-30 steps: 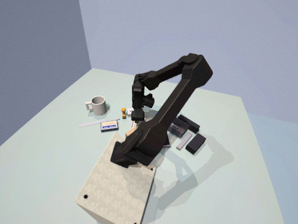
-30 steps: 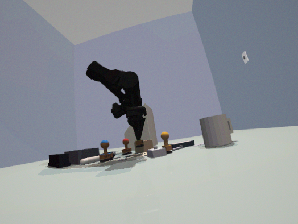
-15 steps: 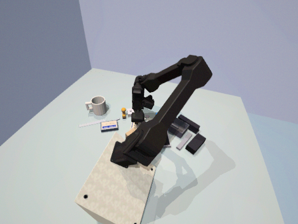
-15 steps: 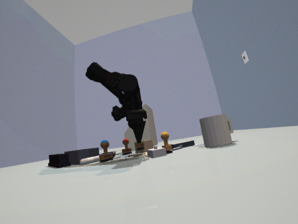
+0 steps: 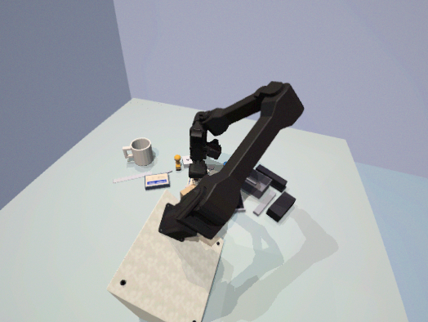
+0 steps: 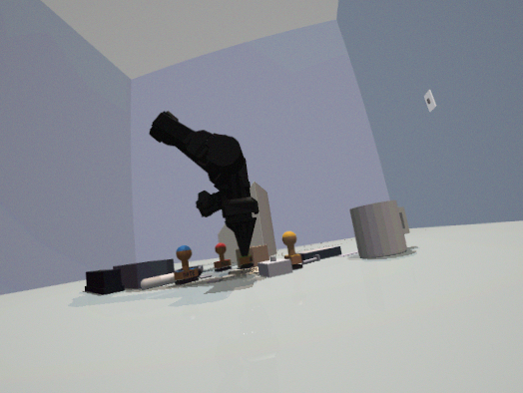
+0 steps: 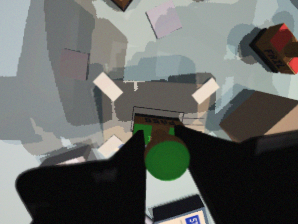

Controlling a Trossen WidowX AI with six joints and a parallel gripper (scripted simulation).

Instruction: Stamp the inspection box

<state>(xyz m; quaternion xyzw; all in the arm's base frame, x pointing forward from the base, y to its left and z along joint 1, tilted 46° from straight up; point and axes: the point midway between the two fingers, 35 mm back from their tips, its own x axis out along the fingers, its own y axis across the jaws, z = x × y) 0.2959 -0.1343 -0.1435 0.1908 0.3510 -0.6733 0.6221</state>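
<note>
The card lies 30 mm below my gripper tip. Also, from my gripper tip: small grey box 80 mm ahead, 60 mm to the left, 10 mm below; orange-knobbed stamp 90 mm to the left, 50 mm ahead, 10 mm below; green-knobbed stamp right at my gripper tip.
</note>
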